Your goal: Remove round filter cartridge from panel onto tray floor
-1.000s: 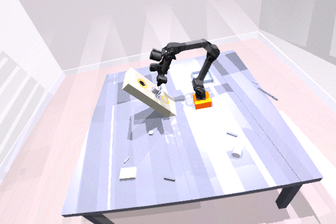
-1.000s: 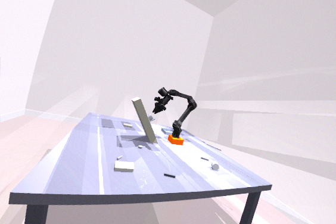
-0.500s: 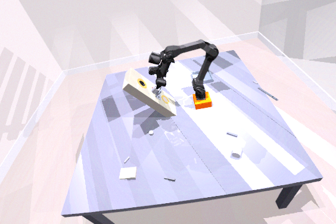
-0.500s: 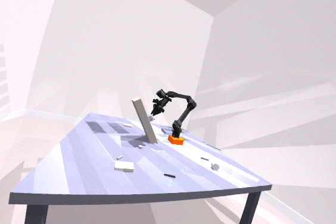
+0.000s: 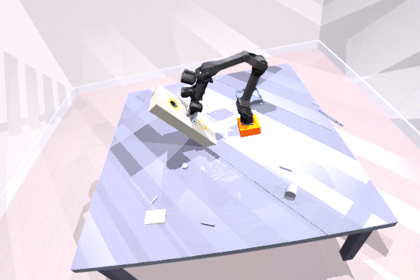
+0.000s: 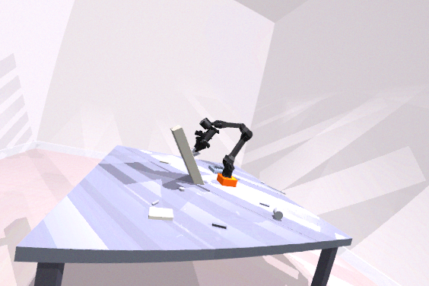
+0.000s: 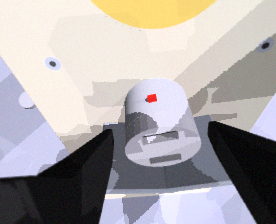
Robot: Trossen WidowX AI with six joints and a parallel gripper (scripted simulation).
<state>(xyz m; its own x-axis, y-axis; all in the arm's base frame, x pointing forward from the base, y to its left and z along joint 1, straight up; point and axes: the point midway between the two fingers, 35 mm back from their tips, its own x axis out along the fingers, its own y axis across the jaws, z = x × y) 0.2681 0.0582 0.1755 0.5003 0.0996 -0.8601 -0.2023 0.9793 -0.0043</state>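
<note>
The cream service panel lies 4 cm ahead of my gripper tip, 2 cm below it and 1 cm to the left of it. Round my gripper tip: white round filter cartridge (right at my gripper tip); tray (35 cm to the right, 29 cm behind, 18 cm below).
</note>
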